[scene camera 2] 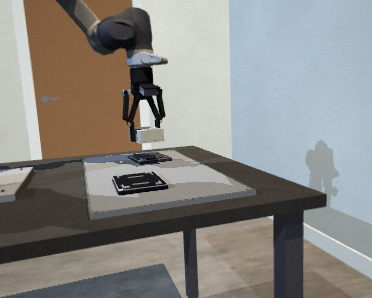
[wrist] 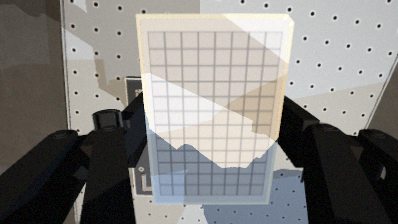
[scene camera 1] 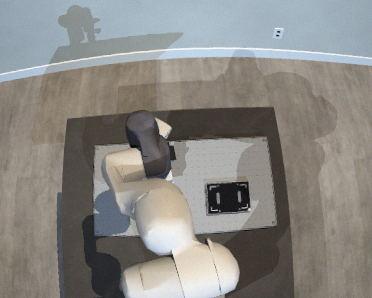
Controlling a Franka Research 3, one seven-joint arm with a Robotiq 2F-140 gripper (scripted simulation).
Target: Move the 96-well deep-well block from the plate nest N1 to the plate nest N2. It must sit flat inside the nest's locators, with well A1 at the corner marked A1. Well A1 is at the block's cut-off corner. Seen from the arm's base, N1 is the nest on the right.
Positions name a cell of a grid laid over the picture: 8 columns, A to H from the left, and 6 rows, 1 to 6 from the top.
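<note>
My gripper (scene camera 2: D3), (wrist: E3). 96-well deep-well block (wrist: E3). Black plate nest (wrist: C5).
</note>
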